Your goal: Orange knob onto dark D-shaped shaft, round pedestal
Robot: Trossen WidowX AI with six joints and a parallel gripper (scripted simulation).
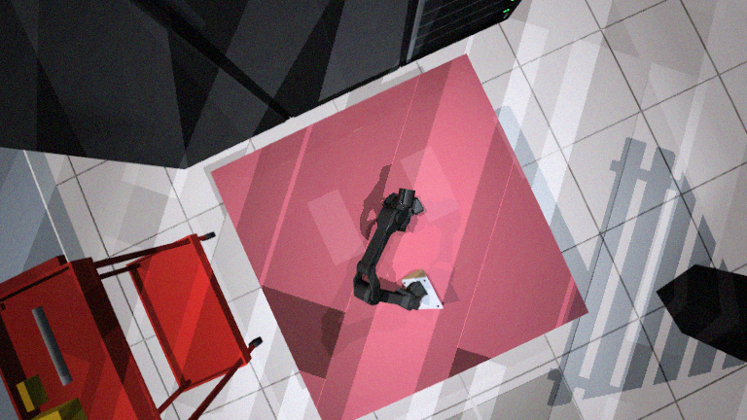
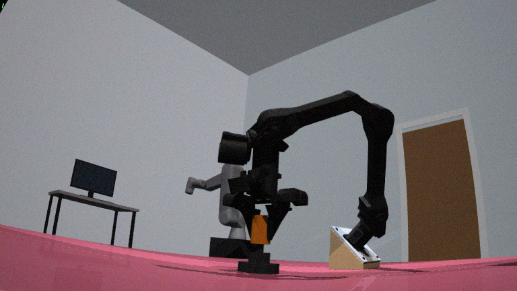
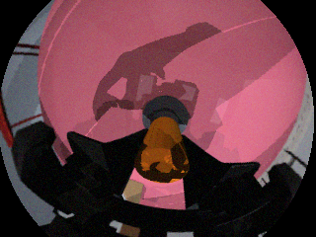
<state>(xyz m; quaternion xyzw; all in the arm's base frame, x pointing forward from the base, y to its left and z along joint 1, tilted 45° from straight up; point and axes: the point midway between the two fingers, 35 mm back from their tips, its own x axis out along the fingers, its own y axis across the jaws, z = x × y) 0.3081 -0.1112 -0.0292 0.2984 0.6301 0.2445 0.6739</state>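
Right now my gripper tip is 40 mm above the dark round pedestal. Round my gripper tip: orange knob 20 mm above.
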